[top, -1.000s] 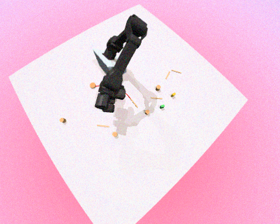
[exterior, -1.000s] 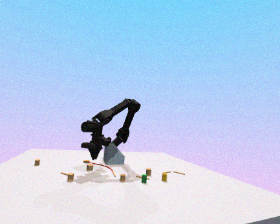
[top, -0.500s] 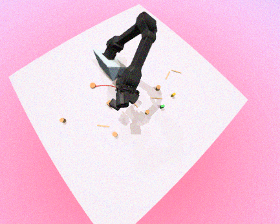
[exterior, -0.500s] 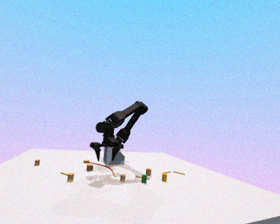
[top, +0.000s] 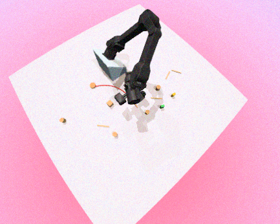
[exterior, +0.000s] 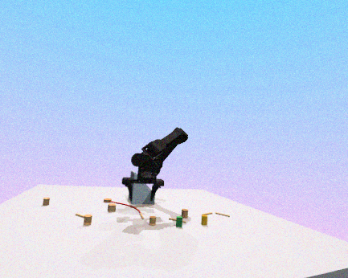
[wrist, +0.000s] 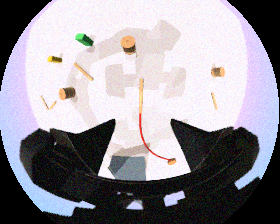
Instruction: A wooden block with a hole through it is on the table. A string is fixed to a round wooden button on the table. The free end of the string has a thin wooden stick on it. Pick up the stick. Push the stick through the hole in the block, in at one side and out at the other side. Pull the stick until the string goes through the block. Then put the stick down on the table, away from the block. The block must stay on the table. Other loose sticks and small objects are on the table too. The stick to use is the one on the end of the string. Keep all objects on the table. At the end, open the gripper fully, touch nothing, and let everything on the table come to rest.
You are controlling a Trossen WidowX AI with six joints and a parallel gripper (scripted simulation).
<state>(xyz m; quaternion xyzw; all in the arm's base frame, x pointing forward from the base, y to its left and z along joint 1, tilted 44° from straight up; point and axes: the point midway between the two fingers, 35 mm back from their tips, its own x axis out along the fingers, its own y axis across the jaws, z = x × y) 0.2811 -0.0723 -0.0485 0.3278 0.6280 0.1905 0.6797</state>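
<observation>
Now: gripper tip 10 mm short of the thin wooden stick and 60 mm above it. From my gripper tip the other things lie so: green piece (180 mm ahead, 100 mm to the left, 40 mm below); then round wooden button (260 mm behind, 100 mm to the right, 50 mm below); then wooden block (80 mm behind, 110 mm to the right, 50 mm below).
</observation>
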